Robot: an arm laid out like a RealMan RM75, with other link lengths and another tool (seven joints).
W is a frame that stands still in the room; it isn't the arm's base.
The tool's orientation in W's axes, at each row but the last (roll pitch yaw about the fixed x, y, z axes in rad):
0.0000, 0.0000, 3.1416
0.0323, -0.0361, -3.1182
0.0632, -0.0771, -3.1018
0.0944, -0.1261, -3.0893
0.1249, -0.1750, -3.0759
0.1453, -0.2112, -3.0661
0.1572, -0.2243, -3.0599
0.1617, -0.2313, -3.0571
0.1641, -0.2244, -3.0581
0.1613, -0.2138, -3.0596
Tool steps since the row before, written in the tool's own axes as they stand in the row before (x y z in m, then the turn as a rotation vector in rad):
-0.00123, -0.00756, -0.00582, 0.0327, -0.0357, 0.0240
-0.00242, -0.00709, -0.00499, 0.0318, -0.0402, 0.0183
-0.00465, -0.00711, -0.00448, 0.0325, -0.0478, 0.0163
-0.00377, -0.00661, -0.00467, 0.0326, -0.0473, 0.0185
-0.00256, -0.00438, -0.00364, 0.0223, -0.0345, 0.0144
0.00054, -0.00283, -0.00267, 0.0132, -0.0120, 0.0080
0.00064, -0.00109, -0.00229, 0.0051, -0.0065, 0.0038
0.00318, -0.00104, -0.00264, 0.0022, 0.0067, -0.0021
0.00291, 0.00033, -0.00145, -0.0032, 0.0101, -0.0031
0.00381, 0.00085, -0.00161, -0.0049, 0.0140, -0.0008
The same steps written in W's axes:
0.00123, 0.00756, -0.00582, -0.0327, 0.0357, 0.0240
0.00207, 0.00698, -0.00530, -0.0321, 0.0400, 0.0181
0.00398, 0.00698, -0.00526, -0.0333, 0.0474, 0.0157
0.00275, 0.00629, -0.00570, -0.0331, 0.0472, 0.0179
0.00154, 0.00400, -0.00454, -0.0225, 0.0346, 0.0137
-0.00135, 0.00232, -0.00287, -0.0126, 0.0121, 0.0088
-0.00122, 0.00062, -0.00223, -0.0049, 0.0066, 0.0038
-0.00377, 0.00028, -0.00197, -0.0018, -0.0071, -0.0005
-0.00309, -0.00082, -0.00069, 0.0037, -0.0102, -0.0021
-0.00393, -0.00142, -0.00061, 0.0062, -0.0135, 0.0004

